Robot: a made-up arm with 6 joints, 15 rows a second.
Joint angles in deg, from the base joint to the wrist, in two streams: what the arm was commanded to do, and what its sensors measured. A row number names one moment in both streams.
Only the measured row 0 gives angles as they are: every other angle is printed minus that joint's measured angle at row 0.
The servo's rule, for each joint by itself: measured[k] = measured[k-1] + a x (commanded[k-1-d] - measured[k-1]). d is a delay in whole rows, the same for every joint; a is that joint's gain. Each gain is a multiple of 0.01, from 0.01 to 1. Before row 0 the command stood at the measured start. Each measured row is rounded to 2 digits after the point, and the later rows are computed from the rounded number. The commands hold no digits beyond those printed.
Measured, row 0:
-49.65 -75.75 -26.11 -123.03 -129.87 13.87
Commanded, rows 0 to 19:
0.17 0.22 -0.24 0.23 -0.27 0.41
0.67 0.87 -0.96 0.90 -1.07 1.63
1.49 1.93 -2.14 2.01 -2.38 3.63
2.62 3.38 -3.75 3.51 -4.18 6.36
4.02 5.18 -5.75 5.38 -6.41 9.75
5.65 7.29 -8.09 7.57 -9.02 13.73
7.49 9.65 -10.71 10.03 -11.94 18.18
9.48 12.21 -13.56 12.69 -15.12 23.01
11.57 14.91 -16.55 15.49 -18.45 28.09
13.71 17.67 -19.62 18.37 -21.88 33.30
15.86 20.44 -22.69 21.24 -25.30 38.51
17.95 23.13 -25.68 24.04 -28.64 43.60
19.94 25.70 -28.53 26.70 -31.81 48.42
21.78 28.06 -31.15 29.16 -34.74 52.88
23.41 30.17 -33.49 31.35 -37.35 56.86
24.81 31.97 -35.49 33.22 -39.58 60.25
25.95 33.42 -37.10 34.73 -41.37 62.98
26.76 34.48 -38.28 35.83 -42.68 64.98
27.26 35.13 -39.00 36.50 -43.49 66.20
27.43 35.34 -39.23 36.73 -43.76 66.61
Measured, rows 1 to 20:
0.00 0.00 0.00 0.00 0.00 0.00
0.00 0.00 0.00 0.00 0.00 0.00
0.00 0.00 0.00 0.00 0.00 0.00
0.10 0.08 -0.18 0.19 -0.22 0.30
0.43 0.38 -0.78 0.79 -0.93 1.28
1.04 0.97 -1.83 1.81 -2.13 3.02
1.96 1.89 -3.31 3.24 -3.83 5.49
3.15 3.14 -5.19 5.04 -5.97 8.64
4.60 4.72 -7.42 7.17 -8.50 12.41
6.28 6.59 -9.95 9.57 -11.36 16.68
8.14 8.73 -12.73 12.19 -14.48 21.36
10.13 11.08 -15.67 14.96 -17.78 26.34
12.21 13.58 -18.71 17.82 -21.18 31.49
14.33 16.19 -21.77 20.69 -24.60 36.68
16.43 18.83 -24.78 23.50 -27.95 41.80
18.47 21.44 -27.67 26.19 -31.15 46.70
20.39 23.96 -30.35 28.68 -34.13 51.27
22.14 26.32 -32.77 30.92 -36.80 55.41
23.69 28.47 -34.86 32.85 -39.11 58.99
25.00 30.35 -36.58 34.43 -40.99 61.94
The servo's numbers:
d 3
a 0.58 0.38 0.77 0.84 0.83 0.74

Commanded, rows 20 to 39:
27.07 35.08 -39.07 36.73 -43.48 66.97
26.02 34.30 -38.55 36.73 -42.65 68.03
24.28 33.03 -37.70 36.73 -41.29 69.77
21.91 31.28 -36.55 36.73 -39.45 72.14
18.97 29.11 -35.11 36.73 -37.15 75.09
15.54 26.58 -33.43 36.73 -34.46 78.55
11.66 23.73 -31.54 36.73 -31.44 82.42
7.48 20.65 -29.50 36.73 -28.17 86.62
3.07 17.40 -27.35 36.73 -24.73 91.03
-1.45 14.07 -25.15 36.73 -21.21 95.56
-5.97 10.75 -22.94 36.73 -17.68 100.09
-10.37 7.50 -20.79 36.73 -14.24 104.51
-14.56 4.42 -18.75 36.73 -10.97 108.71
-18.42 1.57 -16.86 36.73 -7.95 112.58
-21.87 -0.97 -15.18 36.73 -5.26 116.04
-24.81 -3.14 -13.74 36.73 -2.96 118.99
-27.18 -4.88 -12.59 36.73 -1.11 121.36
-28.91 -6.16 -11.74 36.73 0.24 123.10
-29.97 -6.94 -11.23 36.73 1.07 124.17
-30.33 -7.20 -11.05 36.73 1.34 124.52
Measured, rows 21 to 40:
26.02 31.92 -37.89 35.61 -42.39 64.19
26.74 33.14 -38.74 36.36 -43.30 65.68
27.14 33.98 -39.12 36.67 -43.68 66.37
27.10 34.40 -39.08 36.72 -43.51 66.81
26.47 34.36 -38.67 36.73 -42.80 67.71
25.20 33.85 -37.92 36.73 -41.55 69.23
23.29 32.87 -36.87 36.73 -39.81 71.38
20.78 31.44 -35.51 36.73 -37.60 74.13
17.74 29.59 -33.91 36.73 -34.99 77.40
14.21 27.36 -32.09 36.73 -32.04 81.11
10.31 24.81 -30.10 36.73 -28.83 85.19
6.11 21.99 -27.98 36.73 -25.43 89.51
1.73 18.98 -25.80 36.73 -21.93 93.99
-2.74 15.85 -23.60 36.73 -18.40 98.50
-7.17 12.68 -21.44 36.73 -14.95 102.95
-11.46 9.54 -19.37 36.73 -11.65 107.21
-15.50 6.51 -17.44 36.73 -8.58 111.18
-19.19 3.67 -15.70 36.73 -5.82 114.78
-22.45 1.08 -14.19 36.73 -3.45 117.90
-25.19 -1.18 -12.96 36.73 -1.51 120.46

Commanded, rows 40 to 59:
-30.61 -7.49 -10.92 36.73 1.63 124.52
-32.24 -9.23 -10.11 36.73 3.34 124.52
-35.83 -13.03 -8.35 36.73 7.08 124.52
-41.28 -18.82 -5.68 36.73 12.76 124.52
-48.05 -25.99 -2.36 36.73 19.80 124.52
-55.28 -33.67 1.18 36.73 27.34 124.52
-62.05 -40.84 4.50 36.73 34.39 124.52
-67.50 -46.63 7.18 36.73 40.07 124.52
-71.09 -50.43 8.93 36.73 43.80 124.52
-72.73 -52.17 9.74 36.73 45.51 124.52
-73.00 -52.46 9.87 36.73 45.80 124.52
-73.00 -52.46 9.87 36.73 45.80 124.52
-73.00 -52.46 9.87 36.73 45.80 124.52
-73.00 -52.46 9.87 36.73 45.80 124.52
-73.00 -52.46 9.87 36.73 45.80 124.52
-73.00 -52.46 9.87 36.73 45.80 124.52
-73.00 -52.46 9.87 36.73 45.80 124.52
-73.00 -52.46 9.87 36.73 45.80 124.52
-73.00 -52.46 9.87 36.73 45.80 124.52
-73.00 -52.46 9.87 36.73 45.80 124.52
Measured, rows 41 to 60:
-27.35 -3.07 -12.02 36.73 -0.06 122.41
-28.87 -4.54 -11.41 36.73 0.88 123.71
-29.72 -5.55 -11.13 36.73 1.26 124.31
-30.24 -6.29 -10.97 36.73 1.57 124.47
-31.40 -7.41 -10.31 36.73 3.04 124.51
-33.97 -9.55 -8.80 36.73 6.39 124.52
-38.21 -13.07 -6.40 36.73 11.68 124.52
-43.92 -17.98 -3.29 36.73 18.42 124.52
-50.51 -23.94 0.15 36.73 25.82 124.52
-57.20 -30.36 3.50 36.73 32.93 124.52
-63.17 -36.54 6.33 36.73 38.86 124.52
-67.76 -41.82 8.33 36.73 42.96 124.52
-70.64 -45.75 9.42 36.73 45.08 124.52
-72.01 -48.30 9.77 36.73 45.68 124.52
-72.58 -49.88 9.85 36.73 45.78 124.52
-72.82 -50.86 9.87 36.73 45.80 124.52
-72.92 -51.47 9.87 36.73 45.80 124.52
-72.97 -51.85 9.87 36.73 45.80 124.52
-72.99 -52.08 9.87 36.73 45.80 124.52
-73.00 -52.22 9.87 36.73 45.80 124.52

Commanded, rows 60 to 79:
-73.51 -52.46 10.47 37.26 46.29 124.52
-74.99 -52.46 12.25 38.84 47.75 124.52
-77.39 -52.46 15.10 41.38 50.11 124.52
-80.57 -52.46 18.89 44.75 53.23 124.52
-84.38 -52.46 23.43 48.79 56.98 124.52
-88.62 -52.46 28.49 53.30 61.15 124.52
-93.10 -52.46 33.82 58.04 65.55 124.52
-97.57 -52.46 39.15 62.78 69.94 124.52
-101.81 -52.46 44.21 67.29 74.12 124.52
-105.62 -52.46 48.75 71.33 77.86 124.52
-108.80 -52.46 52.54 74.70 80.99 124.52
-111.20 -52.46 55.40 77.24 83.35 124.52
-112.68 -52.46 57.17 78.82 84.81 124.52
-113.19 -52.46 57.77 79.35 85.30 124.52
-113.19 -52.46 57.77 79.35 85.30 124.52
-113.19 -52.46 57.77 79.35 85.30 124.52
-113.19 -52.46 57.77 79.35 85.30 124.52
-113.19 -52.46 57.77 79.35 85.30 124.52
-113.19 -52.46 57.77 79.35 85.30 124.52
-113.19 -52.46 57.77 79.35 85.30 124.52
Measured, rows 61 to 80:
-73.00 -52.31 9.87 36.73 45.80 124.52
-73.00 -52.37 9.87 36.73 45.80 124.52
-73.00 -52.40 9.87 36.73 45.80 124.52
-73.30 -52.42 10.33 37.18 46.21 124.52
-74.28 -52.44 11.81 38.57 47.49 124.52
-76.08 -52.45 14.34 40.93 49.66 124.52
-78.68 -52.45 17.84 44.14 52.62 124.52
-81.99 -52.45 22.14 48.05 56.24 124.52
-85.84 -52.45 27.03 52.46 60.32 124.52
-90.05 -52.45 32.26 57.15 64.66 124.52
-94.41 -52.45 37.57 61.88 69.04 124.52
-98.70 -52.45 42.68 66.42 73.26 124.52
-102.71 -52.45 47.35 70.54 77.08 124.52
-106.24 -52.45 51.35 74.03 80.33 124.52
-109.12 -52.45 54.47 76.73 82.84 124.52
-111.18 -52.45 56.55 78.49 84.48 124.52
-112.35 -52.45 57.49 79.21 85.16 124.52
-112.84 -52.45 57.71 79.33 85.28 124.52
-113.04 -52.45 57.76 79.35 85.30 124.52
-113.13 -52.45 57.77 79.35 85.30 124.52

